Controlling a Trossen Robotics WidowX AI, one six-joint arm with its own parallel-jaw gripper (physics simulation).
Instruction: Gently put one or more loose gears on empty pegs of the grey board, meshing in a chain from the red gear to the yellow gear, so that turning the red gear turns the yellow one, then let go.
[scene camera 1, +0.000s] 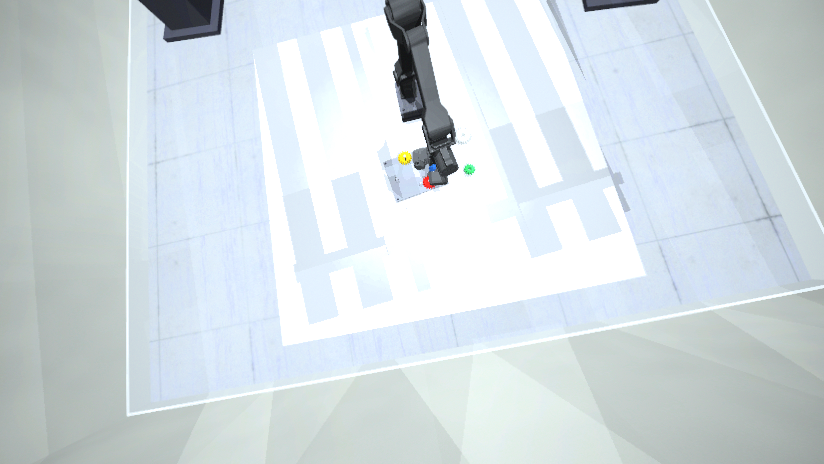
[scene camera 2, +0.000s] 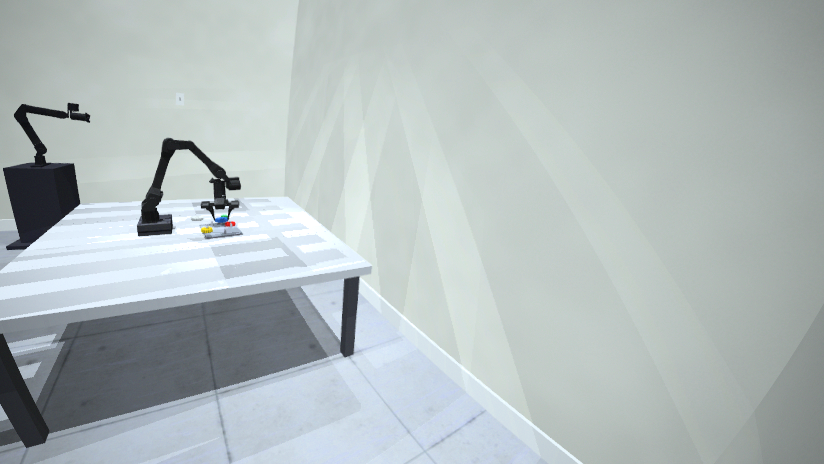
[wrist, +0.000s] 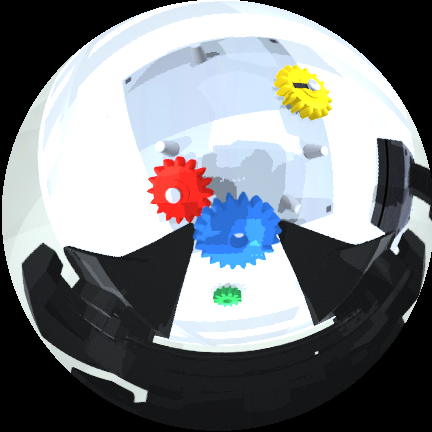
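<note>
My gripper is shut on the blue gear, which is level and overlaps the red gear's edge in the wrist view. Whether their teeth touch is unclear, as is whether a peg lies under the blue gear. The red gear and yellow gear are on pegs of the grey board. Bare pegs are at far left, beyond red, near yellow and right of blue.
A loose green gear lies on the table off the board. A pale white gear lies nearer the arm's base. A second arm stands on a dark pedestal beyond the table.
</note>
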